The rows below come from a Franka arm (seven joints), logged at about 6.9 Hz.
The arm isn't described. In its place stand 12 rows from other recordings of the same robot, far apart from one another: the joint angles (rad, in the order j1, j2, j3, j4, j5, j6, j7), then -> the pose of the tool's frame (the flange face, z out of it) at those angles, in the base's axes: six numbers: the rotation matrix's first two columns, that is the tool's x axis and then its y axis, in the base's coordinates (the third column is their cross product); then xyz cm.
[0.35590 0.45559 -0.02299 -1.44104 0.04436 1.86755 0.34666] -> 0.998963 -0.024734 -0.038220 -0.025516 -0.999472 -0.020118 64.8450 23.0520 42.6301
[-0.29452 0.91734 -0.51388 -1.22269 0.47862 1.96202 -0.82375] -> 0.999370 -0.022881 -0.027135 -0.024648 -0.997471 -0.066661 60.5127 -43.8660 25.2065
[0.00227 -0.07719 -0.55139 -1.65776 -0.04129 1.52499 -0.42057] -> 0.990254 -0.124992 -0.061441 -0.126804 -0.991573 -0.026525 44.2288 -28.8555 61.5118
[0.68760 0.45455 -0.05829 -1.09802 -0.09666 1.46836 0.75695] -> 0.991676 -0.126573 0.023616 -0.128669 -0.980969 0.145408 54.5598 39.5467 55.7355
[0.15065 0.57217 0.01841 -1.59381 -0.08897 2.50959 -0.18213] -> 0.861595 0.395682 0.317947 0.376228 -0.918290 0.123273 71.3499 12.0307 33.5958
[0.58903 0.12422 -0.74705 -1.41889 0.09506 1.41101 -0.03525] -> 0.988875 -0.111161 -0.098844 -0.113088 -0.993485 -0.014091 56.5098 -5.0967 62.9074
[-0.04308 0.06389 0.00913 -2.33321 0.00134 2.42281 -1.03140] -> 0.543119 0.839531 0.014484 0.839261 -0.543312 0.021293 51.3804 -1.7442 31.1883
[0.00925 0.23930 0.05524 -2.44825 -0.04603 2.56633 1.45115] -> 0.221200 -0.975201 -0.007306 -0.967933 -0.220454 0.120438 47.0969 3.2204 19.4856
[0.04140 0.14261 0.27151 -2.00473 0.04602 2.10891 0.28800] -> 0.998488 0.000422 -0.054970 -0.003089 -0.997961 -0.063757 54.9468 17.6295 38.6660
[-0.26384 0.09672 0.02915 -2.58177 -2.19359 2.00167 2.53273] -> 0.266493 -0.009656 0.963788 -0.840919 -0.490972 0.227600 42.1642 -15.1095 23.6976
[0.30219 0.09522 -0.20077 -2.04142 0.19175 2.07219 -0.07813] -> 0.994649 0.086249 -0.056879 0.077082 -0.986082 -0.147314 55.7812 6.8280 39.2716
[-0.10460 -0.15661 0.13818 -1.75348 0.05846 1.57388 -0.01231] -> 0.998766 0.043483 -0.023995 0.042572 -0.998399 -0.037242 50.3516 2.8499 62.0708
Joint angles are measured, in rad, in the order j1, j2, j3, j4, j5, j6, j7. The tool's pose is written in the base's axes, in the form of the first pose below.
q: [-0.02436 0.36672 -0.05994 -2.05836 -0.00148 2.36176 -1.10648]
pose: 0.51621 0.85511 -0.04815 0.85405 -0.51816 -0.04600 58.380 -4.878 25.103
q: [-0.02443 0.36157 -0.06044 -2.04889 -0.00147 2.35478 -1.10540]
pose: 0.51791 0.85427 -0.04468 0.85356 -0.51953 -0.03917 58.666 -4.925 25.726
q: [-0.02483 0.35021 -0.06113 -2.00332 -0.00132 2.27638 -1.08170]
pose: 0.53854 0.84079 -0.05526 0.83898 -0.54114 -0.05722 59.375 -5.018 27.611
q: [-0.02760 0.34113 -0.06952 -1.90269 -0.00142 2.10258 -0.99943]
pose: 0.61046 0.78618 -0.09619 0.77927 -0.61790 -0.10459 60.455 -5.706 31.048
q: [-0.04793 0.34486 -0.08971 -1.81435 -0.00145 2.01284 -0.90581]
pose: 0.70811 0.69684 -0.11397 0.69054 -0.71712 -0.09430 61.571 -8.186 34.010
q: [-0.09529 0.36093 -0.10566 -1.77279 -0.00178 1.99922 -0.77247]
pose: 0.82990 0.54447 -0.12173 0.54077 -0.83869 -0.06451 61.862 -12.121 34.767
